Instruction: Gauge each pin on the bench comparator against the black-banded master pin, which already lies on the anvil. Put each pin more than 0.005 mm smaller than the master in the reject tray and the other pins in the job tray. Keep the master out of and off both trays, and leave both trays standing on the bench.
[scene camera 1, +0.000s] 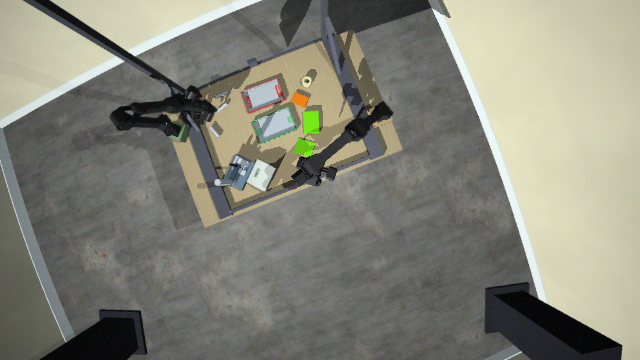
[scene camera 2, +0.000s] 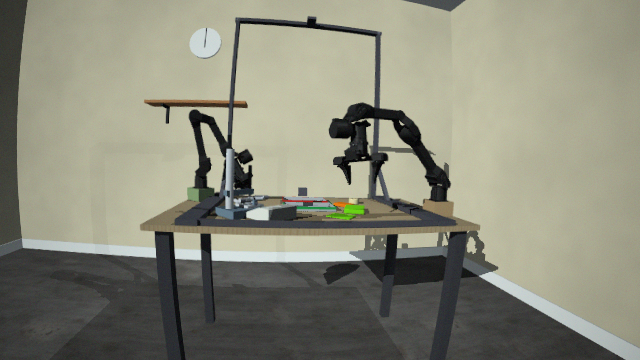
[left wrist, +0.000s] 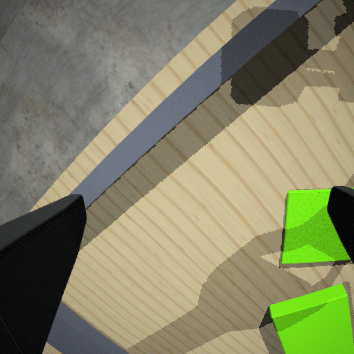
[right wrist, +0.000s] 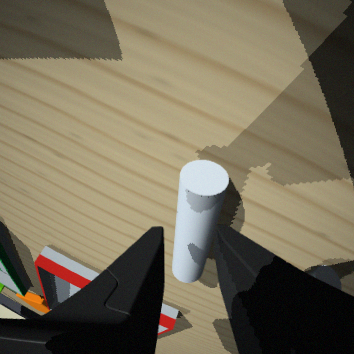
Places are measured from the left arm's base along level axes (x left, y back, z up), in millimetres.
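Pixels of known places: left gripper, between the fingertips: (scene camera 2: 361, 184) (left wrist: 209, 202); right gripper, between the fingertips: (scene camera 1: 216, 109) (scene camera 2: 250, 195) (right wrist: 188, 236); left arm's base, origin of its link: (scene camera 1: 380, 114) (scene camera 2: 438, 200); right arm's base, origin of its link: (scene camera 1: 174, 130) (scene camera 2: 200, 187).
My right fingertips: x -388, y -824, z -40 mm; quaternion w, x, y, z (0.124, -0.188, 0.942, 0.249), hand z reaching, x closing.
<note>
Ahead of a thing's pixels: the offset from my right fingertips to its top centre. "pt": to the spot under its first point.
A plain pale pin {dy +24, dx -6, dz -9 mm} (scene camera 1: 221, 107) (right wrist: 197, 225) lies on the bench between the fingertips of my right gripper (scene camera 1: 213, 112) (right wrist: 188, 236), which is part closed but still open, with a gap on the pin's left side. Another pin {dy -59, dx +109, dz -9 mm} (scene camera 1: 215, 130) and a third pin {dy +54, dx -77, dz -9 mm} (scene camera 1: 221, 94) lie nearby. My left gripper (scene camera 1: 315, 177) (scene camera 2: 362, 182) (left wrist: 209, 202) is wide open and empty above the bench's front. The red-rimmed tray {dy +272, dx +29, dz -8 mm} (scene camera 1: 263, 95) (right wrist: 67, 271) and green-rimmed tray {dy +270, dx +211, dz -8 mm} (scene camera 1: 275, 125) stand on the bench. The comparator {pt dy -33, dx +390, dz +72 mm} (scene camera 1: 231, 175) stands at the front left; the master is too small to make out.
A pale readout box {pt dy +104, dx +447, dz +20 mm} (scene camera 1: 261, 175) (scene camera 2: 271, 212) stands beside the comparator. Two green blocks {dy +466, dx +275, dz -7 mm} (scene camera 1: 311, 121) {dy +377, dx +390, dz -23 mm} (scene camera 1: 304, 146), an orange block {dy +456, dx +132, dz -13 mm} (scene camera 1: 300, 99) and a cream ring {dy +530, dx +52, dz +0 mm} (scene camera 1: 303, 84) lie right of the trays. A dark frame bar (left wrist: 165, 112) runs along the bench edge.
</note>
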